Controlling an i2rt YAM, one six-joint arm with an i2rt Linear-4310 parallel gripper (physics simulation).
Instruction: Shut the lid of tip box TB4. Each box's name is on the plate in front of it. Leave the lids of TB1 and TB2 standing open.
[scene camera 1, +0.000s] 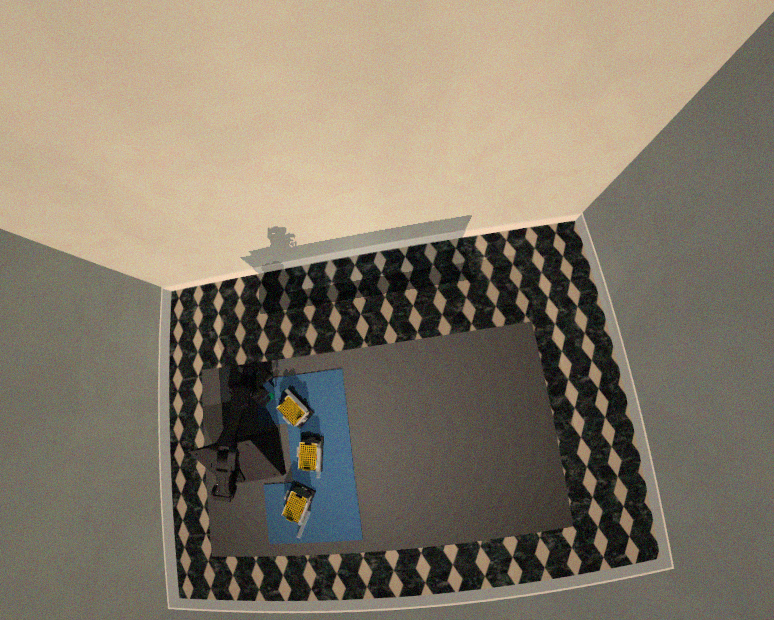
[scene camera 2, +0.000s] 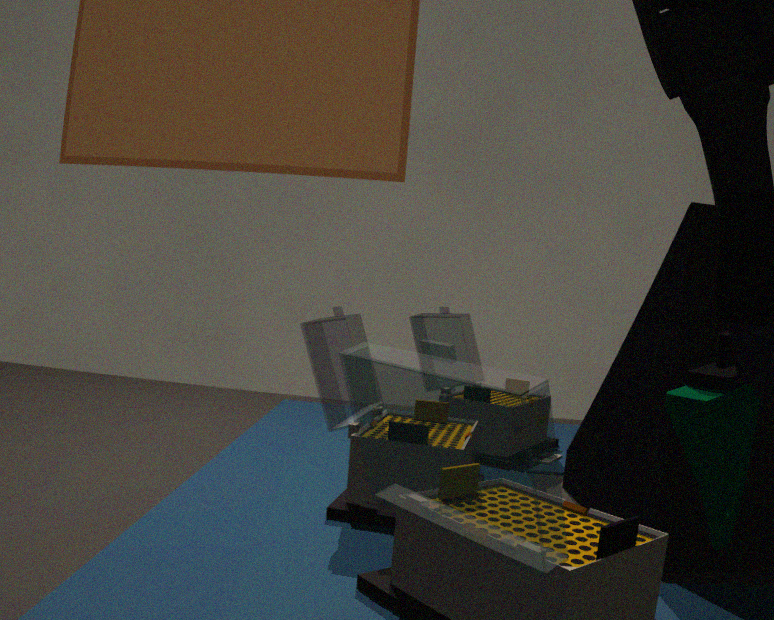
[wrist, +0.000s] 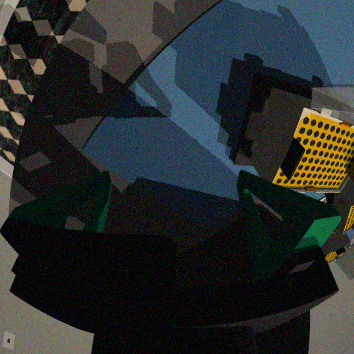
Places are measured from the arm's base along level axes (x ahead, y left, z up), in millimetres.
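Pixels of known places: gripper, fingertip midpoint: (scene camera 1: 265, 391) (wrist: 173, 177).
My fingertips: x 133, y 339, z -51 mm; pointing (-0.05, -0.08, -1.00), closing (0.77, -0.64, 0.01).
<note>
Ahead of a thing's pixels: the offset from my fingertips to its middle. "spot": to the spot under its first point. Level surfaces: height alone.
Three grey tip boxes with yellow perforated racks stand in a row: one nearest scene camera 2 (scene camera 1: 293, 410) (scene camera 2: 516, 581) (wrist: 322, 150), a middle one (scene camera 1: 309, 455) (scene camera 2: 413, 468) and a far one (scene camera 1: 296, 506) (scene camera 2: 507, 426). The nearest box's clear lid {spot: 194 mm ahead, 39 mm right, 61 mm up} (scene camera 2: 394, 381) stands open, as do the middle box's lid {spot: 266 mm ahead, 237 mm right, 38 mm up} (scene camera 2: 332, 368) and the far box's lid (scene camera 2: 445, 358). No name plate is readable, so I cannot tell which box is TB4. My gripper (scene camera 1: 270, 396) (scene camera 2: 713, 452) (wrist: 173, 177) is open and empty, with green fingers, beside the nearest box on the side away from its lid.
The boxes stand on a blue mat {72 mm down} (scene camera 1: 345, 477) (scene camera 2: 193, 516) on a dark grey table top {75 mm down} (scene camera 1: 452, 439). The black arm (scene camera 1: 239, 419) (scene camera 2: 730, 142) rises beside the row at the table's left in scene camera 1. An orange-brown board (scene camera 2: 239, 83) hangs on the wall.
</note>
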